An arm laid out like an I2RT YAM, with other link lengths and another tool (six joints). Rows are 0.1 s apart.
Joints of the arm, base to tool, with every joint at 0 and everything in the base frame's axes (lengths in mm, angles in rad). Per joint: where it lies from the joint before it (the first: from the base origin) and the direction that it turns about. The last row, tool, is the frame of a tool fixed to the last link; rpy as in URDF.
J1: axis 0 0 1 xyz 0 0 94.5
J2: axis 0 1 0 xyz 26.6 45.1 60.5
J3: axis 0 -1 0 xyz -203.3 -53 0
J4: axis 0 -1 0 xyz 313.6 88.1 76.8
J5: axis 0 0 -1 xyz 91 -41.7 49.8
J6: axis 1 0 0 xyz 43.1 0 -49
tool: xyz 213 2 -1 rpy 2.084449 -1.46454 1.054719
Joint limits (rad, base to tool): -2.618..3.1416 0..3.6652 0..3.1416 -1.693..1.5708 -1.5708..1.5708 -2.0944..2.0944
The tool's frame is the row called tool.
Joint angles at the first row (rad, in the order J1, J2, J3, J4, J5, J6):
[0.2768, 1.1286, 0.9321, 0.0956, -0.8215, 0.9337]
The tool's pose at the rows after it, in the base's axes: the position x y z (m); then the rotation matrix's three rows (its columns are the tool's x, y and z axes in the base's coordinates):
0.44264, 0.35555, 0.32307; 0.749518, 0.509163, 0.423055; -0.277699, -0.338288, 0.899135; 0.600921, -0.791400, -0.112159
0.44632, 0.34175, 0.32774; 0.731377, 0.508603, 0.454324; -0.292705, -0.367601, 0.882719; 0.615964, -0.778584, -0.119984
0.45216, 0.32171, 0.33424; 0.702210, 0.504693, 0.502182; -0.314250, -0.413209, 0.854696; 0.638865, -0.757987, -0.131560
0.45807, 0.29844, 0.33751; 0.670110, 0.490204, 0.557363; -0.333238, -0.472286, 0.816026; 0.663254, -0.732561, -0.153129
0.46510, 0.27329, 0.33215; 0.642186, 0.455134, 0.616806; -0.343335, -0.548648, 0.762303; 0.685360, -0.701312, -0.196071
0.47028, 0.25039, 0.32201; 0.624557, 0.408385, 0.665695; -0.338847, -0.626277, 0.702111; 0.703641, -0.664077, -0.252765
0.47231, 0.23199, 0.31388; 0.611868, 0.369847, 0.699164; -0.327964, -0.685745, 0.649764; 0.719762, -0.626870, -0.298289
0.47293, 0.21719, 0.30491; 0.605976, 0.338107, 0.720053; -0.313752, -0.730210, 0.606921; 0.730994, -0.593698, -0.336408
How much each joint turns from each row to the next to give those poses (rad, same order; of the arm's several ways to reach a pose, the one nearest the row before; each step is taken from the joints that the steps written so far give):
[-0.0119, -0.0233, -0.0179, -0.0229, 0.0008, -0.0107]
[-0.0236, -0.0358, -0.0027, -0.0420, 0.0118, -0.0256]
[-0.0328, -0.0470, 0.0000, -0.0587, 0.0229, -0.0377]
[-0.0355, -0.0511, 0.0000, -0.0748, 0.0332, -0.0493]
[-0.0320, -0.0423, 0.0042, -0.0946, 0.0522, -0.0648]
[-0.0222, -0.0275, 0.0142, -0.1026, 0.0622, -0.0698]
[-0.0152, -0.0217, 0.0110, -0.0786, 0.0526, -0.0565]
[-0.0126, -0.0161, 0.0038, -0.0580, 0.0401, -0.0461]

